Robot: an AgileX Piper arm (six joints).
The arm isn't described. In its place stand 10 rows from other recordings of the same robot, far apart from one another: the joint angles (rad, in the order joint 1, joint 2, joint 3, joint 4, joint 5, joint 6), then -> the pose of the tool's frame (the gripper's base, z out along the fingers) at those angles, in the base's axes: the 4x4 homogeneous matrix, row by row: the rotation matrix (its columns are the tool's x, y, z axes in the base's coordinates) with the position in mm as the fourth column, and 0 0 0 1 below.
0.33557 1.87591 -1.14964 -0.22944 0.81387 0.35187 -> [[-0.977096 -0.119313 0.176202 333.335], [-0.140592 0.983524 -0.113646 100.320], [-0.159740 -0.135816 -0.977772 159.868], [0 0 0 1]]
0.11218 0.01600 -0.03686 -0.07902 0.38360 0.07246 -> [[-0.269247 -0.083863 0.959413 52.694], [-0.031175 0.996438 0.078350 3.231], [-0.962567 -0.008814 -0.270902 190.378], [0 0 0 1]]
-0.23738 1.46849 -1.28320 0.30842 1.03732 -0.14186 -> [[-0.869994 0.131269 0.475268 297.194], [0.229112 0.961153 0.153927 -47.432], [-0.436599 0.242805 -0.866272 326.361], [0 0 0 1]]
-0.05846 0.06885 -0.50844 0.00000 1.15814 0.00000 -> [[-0.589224 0.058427 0.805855 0.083], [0.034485 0.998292 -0.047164 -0.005], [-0.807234 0.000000 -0.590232 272.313], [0 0 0 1]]
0.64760 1.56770 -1.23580 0.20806 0.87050 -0.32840 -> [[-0.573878 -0.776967 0.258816 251.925], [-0.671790 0.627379 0.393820 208.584], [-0.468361 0.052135 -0.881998 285.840], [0 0 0 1]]
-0.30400 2.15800 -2.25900 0.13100 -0.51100 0.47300 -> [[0.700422 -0.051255 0.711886 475.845], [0.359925 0.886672 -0.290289 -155.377], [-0.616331 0.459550 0.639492 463.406], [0 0 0 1]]
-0.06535 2.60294 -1.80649 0.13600 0.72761 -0.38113 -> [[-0.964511 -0.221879 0.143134 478.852], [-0.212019 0.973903 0.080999 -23.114], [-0.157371 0.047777 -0.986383 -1.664], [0 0 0 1]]
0.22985 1.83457 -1.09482 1.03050 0.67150 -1.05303 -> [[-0.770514 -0.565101 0.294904 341.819], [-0.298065 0.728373 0.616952 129.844], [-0.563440 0.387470 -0.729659 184.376], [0 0 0 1]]
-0.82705 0.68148 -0.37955 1.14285 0.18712 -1.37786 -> [[-0.337301 0.550894 0.763376 106.486], [0.018218 0.814566 -0.579785 -92.999], [-0.941220 -0.181655 -0.284791 273.022], [0 0 0 1]]
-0.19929 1.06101 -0.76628 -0.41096 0.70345 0.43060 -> [[-0.704844 0.434703 0.560561 193.922], [0.250309 0.891814 -0.376846 -63.157], [-0.663732 -0.125304 -0.737400 291.083], [0 0 0 1]]
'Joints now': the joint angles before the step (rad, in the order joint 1, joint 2, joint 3, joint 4, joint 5, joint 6). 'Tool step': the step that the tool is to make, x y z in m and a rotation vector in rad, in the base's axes. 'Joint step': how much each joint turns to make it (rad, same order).
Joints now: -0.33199 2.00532 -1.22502 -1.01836 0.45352 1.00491
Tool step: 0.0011 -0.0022 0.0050 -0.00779 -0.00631 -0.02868
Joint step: 0.00015 -0.00234 -0.01704 0.00554 0.02758 0.00957
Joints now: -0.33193 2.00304 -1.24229 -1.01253 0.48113 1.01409
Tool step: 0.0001 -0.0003 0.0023 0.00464 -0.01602 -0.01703
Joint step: -0.00017 -0.00416 -0.00220 -0.00111 0.00230 0.02157
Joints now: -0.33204 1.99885 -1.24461 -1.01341 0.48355 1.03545
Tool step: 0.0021 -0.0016 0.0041 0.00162 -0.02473 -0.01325
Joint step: -0.00222 -0.00200 -0.01218 -0.00253 -0.00218 0.01907
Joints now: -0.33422 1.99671 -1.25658 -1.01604 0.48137 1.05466
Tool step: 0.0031 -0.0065 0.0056 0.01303 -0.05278 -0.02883
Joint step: -0.01521 0.00135 -0.02242 -0.00104 -0.01878 0.03726
